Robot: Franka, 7 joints.
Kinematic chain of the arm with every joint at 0, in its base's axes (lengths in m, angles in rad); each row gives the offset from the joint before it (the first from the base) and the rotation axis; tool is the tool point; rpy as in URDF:
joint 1: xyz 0 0 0.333 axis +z
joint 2: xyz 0 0 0 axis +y
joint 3: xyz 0 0 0.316 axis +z
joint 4: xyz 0.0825 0 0 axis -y
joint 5: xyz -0.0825 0 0.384 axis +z
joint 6: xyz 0 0 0 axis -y
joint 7: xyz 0.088 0 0 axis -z
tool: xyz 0 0 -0.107 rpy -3.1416 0 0
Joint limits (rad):
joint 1: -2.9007..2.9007
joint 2: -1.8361..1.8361
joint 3: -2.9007..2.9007
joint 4: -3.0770..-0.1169
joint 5: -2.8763..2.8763
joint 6: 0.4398..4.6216
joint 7: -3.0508..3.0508
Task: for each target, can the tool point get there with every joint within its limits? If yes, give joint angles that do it. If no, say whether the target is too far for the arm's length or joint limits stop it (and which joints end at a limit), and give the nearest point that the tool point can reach.
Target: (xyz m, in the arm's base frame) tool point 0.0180 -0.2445 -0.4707
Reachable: no: joint limits stop it (at a limit: joint 2) | nearest point 0.0185 -0.2511 -0.3598 | short by 0.111 m
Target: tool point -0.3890 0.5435 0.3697
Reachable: yes | joints 2.2178 0.4255 0.1028 -1.8318 1.0816 3.1457 2.0142
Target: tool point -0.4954 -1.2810 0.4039
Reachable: no: too far | nearest point -0.3090 -0.7991 0.3772 | short by 0.517 m
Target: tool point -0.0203 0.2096 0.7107
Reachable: yes | joints 0.7856 -1.4221 0.5011 -2.5704 -1.3968 2.1064 -0.9299
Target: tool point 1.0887 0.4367 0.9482
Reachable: no: too far | nearest point 0.7051 0.2828 0.7315 | short by 0.467 m
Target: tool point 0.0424 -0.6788 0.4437
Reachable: yes | joints 2.4195 -0.5022 2.2079 -1.6593 0.3700 2.2664 2.4520
